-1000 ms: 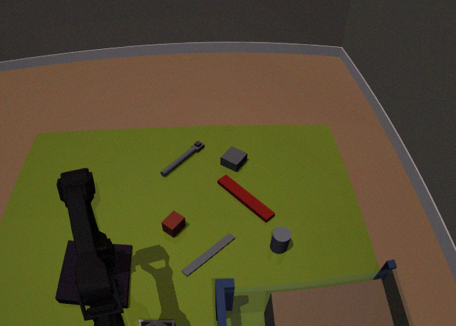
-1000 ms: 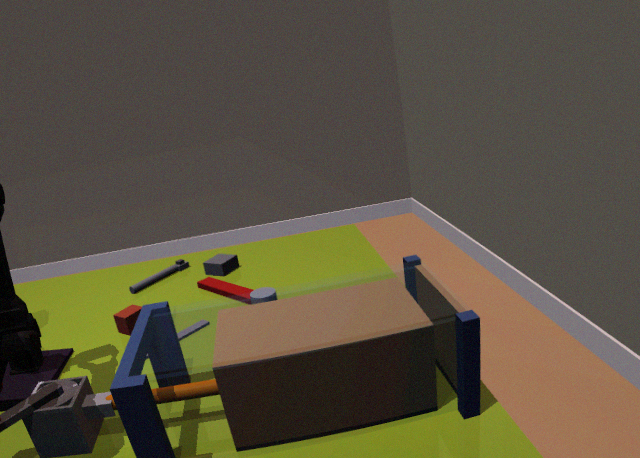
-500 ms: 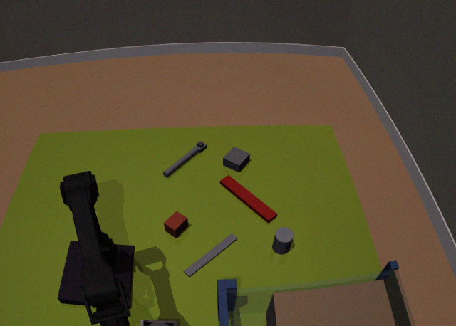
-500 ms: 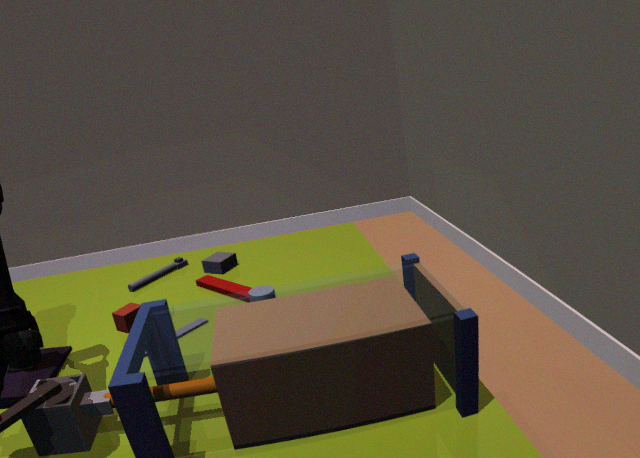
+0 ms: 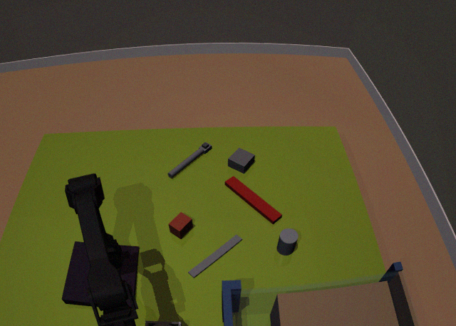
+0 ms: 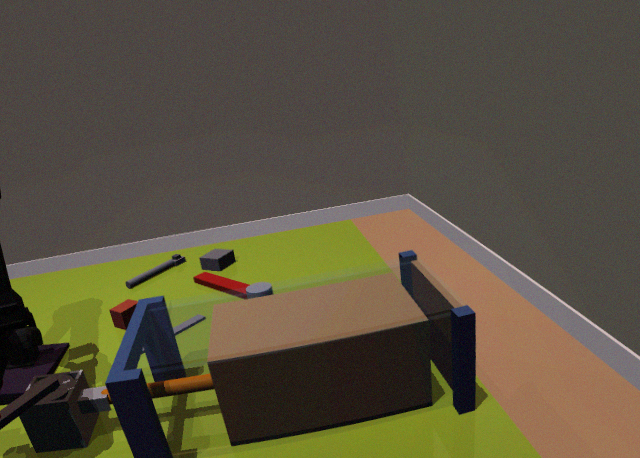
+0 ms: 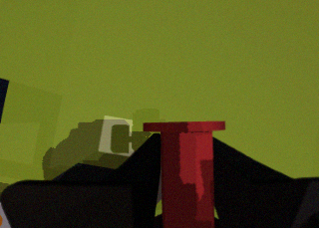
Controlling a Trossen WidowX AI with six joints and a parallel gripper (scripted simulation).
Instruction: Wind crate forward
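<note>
My gripper tip is now 20 mm to the right of the red crank grip. Also, from my gripper tip: winch handle: 20 mm ahead, 50 mm to the left, 30 mm below; then blue steel frame: 220 mm ahead, 70 mm to the left, 20 mm below; then grey winch: 50 mm ahead, 90 mm to the left, 100 mm below.
</note>
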